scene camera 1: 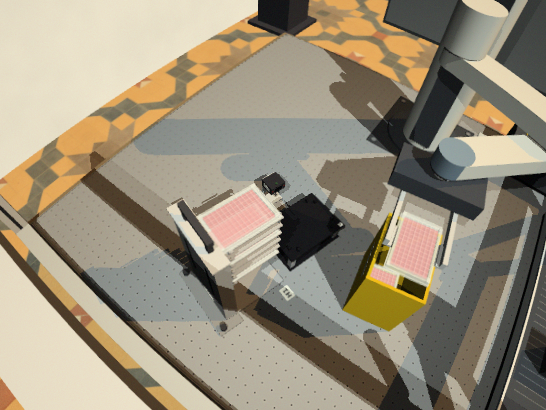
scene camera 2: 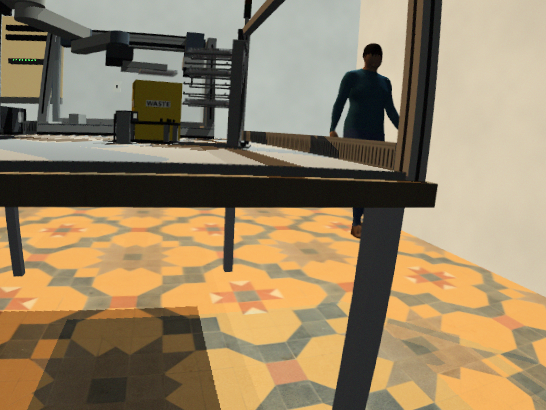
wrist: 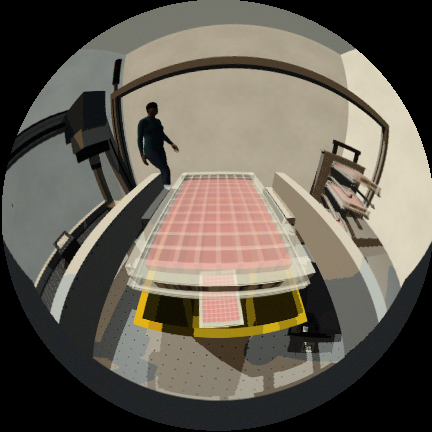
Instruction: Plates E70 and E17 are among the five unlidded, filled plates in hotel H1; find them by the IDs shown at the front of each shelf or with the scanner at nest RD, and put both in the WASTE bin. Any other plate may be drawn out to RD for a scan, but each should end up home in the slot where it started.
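Seen in the pictures: gripper, fingertip midpoint: (scene camera 1: 414,254) (scene camera 2: 164,69) (wrist: 217,180); arm's base, origin of the base link: (scene camera 1: 422,138).
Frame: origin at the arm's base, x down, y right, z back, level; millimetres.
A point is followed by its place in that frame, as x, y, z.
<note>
My gripper (scene camera 1: 414,254) @(-263, -115, -611) (wrist: 217,180) @(-263, -115, -611) is shut on a clear plate with pink wells (scene camera 1: 416,242) @(-258, -109, -583) (scene camera 2: 150,67) (wrist: 220,225) @(-257, -105, -561), held level above the yellow WASTE bin (scene camera 1: 380,302) @(-141, -118, -667) (scene camera 2: 157,120) @(-80, -51, -596) (wrist: 220,332) @(-213, -97, -512). Its ID is not readable. Another pink-filled plate (scene camera 1: 384,276) @(-28, -108, -548) (wrist: 221,311) @(-28, -100, -558) shows partly inside the bin, below the held one. Hotel H1 (scene camera 1: 220,262) @(-298, 132, -836) (scene camera 2: 236,95) @(-151, 262, -805) (wrist: 322,175) @(-230, 135, -822) stands apart from the gripper; a pink-filled plate (scene camera 1: 242,220) @(-280, 160, -748) tops its stack, with further shelf edges below. No IDs on the hotel shelves can be read.
A black platform (scene camera 1: 310,225) @(-73, 106, -565), apparently nest RD, stands between hotel and bin, with a small black box (scene camera 1: 273,183) @(-96, 242, -533) near it. The H1 tag (scene camera 1: 287,292) @(-13, 62, -717) lies on the table. A person (scene camera 2: 367,105) (wrist: 154,140) stands beyond the table.
</note>
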